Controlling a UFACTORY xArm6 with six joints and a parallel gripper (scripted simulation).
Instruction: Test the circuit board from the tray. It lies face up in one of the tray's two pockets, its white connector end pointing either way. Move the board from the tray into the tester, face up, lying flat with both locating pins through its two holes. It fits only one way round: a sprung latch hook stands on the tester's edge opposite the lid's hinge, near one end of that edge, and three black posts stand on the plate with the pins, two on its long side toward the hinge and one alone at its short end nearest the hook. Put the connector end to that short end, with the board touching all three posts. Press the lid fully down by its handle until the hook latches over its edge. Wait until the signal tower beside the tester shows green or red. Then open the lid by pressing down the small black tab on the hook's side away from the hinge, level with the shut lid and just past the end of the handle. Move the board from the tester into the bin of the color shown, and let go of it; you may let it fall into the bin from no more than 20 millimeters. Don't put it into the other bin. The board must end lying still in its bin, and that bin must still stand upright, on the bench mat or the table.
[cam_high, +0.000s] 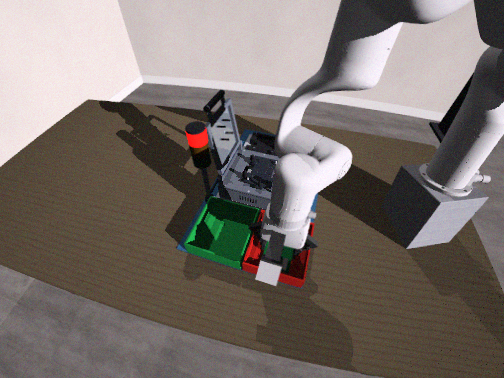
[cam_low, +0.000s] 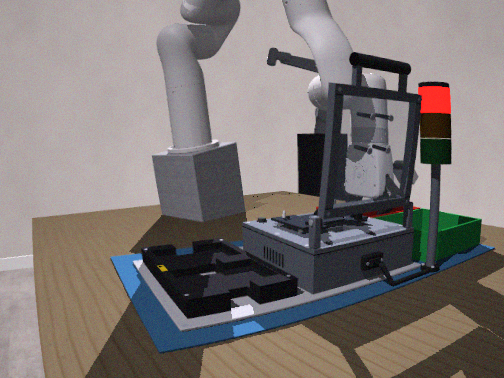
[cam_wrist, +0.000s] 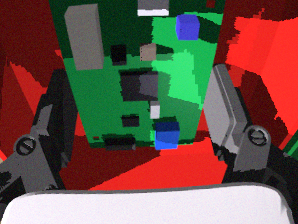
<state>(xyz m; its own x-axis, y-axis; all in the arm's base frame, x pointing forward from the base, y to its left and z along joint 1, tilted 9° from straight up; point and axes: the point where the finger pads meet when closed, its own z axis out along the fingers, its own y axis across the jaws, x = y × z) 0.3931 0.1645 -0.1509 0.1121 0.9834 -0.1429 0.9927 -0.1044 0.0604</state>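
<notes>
The red bin lies right at my hand. Also, from my hand: green bin 150 mm ahead, 20 mm to the right; then plate 210 mm to the right, 90 mm ahead, 50 mm above; then green circuit board 10 mm below.
</notes>
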